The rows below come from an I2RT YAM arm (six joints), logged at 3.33 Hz.
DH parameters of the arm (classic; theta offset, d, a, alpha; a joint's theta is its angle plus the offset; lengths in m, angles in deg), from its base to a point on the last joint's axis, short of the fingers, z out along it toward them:
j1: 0 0.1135 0.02 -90
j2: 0 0 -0.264 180
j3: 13.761 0 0.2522 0
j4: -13.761 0 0.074 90
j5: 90 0 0 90
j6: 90 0.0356 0 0
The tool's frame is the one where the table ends.
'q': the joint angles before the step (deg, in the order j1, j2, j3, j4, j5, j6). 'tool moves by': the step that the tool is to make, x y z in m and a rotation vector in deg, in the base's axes. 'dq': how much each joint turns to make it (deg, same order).
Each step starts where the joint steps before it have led.
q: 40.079 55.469 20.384 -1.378 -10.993 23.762
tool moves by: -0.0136 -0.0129 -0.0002 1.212 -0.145 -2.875
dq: 0.005 -7.448 -2.850 -3.287 1.848 2.398
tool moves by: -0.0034 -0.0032 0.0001 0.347 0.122 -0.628
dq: -0.026 -1.972 -0.565 -1.177 0.295 0.635
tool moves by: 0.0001 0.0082 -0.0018 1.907 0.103 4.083
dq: 1.424 2.366 -0.279 3.766 -3.048 -0.258
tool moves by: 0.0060 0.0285 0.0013 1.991 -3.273 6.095
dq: 4.895 8.945 1.827 10.564 -0.574 -1.378
